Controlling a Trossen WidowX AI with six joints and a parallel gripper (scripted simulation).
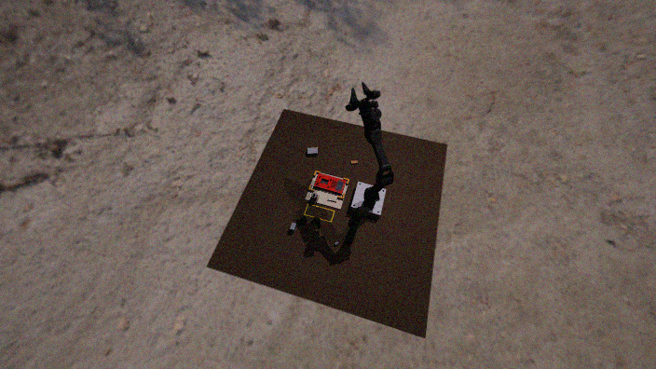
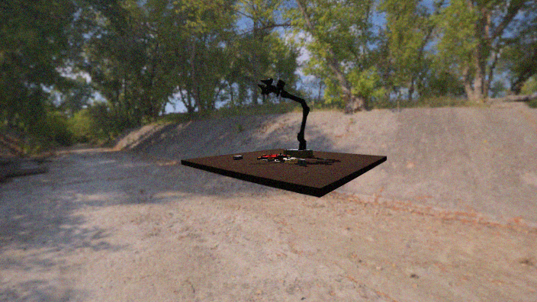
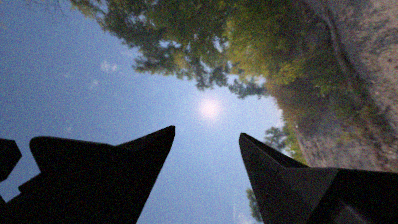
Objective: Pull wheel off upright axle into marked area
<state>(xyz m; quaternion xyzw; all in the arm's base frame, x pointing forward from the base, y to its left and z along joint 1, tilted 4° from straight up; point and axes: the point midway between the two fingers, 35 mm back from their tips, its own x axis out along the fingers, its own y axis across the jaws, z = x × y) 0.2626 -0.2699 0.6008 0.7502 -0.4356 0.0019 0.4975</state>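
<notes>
My gripper tip is 64 cm above the grey wheel, 39 cm to the right of it and 11 cm short of it. Also, from my gripper tip: white board: 67 cm below, 28 cm to the left, 6 cm ahead.
</notes>
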